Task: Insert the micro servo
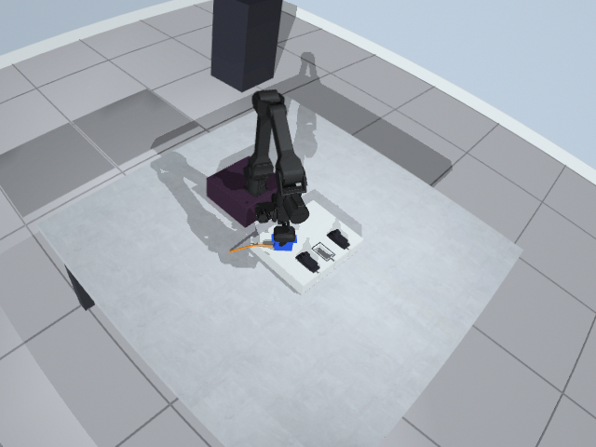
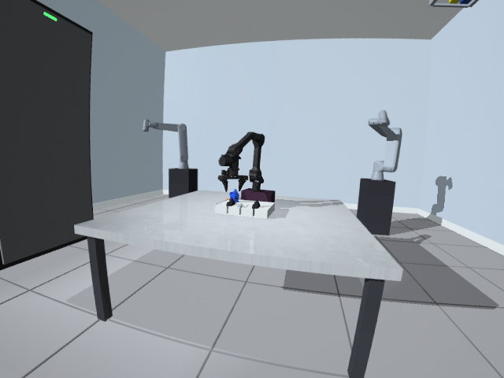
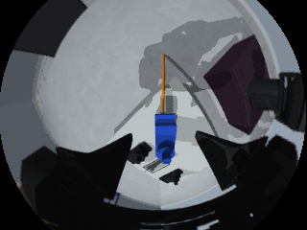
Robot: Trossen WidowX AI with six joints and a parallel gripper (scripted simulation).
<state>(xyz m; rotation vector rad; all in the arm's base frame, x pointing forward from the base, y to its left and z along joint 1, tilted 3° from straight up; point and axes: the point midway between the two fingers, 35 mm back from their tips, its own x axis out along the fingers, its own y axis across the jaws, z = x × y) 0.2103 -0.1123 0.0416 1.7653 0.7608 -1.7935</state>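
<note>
My gripper tip is now 1 cm short of the white deck, 10 cm to the right of it and 8 cm above it.
</note>
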